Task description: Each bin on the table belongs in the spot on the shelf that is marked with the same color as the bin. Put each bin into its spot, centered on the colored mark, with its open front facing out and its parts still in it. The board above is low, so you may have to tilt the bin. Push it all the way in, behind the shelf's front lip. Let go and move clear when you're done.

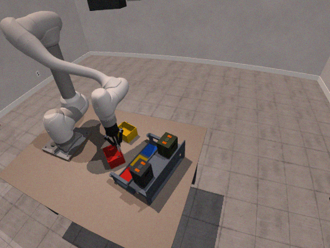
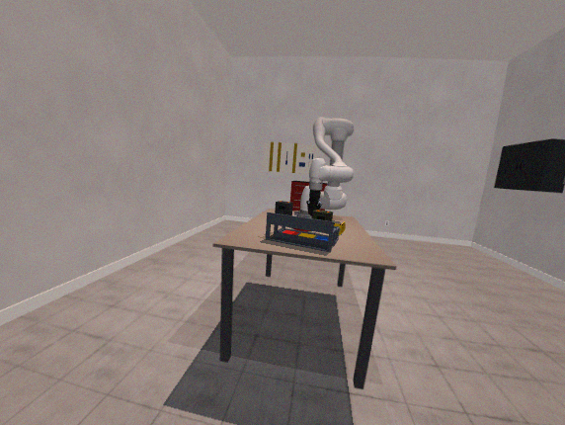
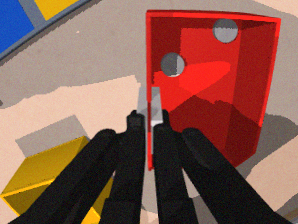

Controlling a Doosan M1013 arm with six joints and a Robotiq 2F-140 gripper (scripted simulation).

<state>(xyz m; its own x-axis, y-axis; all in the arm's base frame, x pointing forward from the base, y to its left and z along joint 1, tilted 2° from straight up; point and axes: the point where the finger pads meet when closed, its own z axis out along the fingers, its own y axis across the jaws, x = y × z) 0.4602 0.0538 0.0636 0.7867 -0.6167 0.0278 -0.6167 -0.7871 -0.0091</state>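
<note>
Now: hand 40 mm to the left of the red bin, 40 mm above it and 30 mm past it. From my hand the other things lie so: yellow bin (170 mm to the left, 70 mm behind, 40 mm below); grey shelf (300 mm ahead, 50 mm to the right, 20 mm above).
</note>
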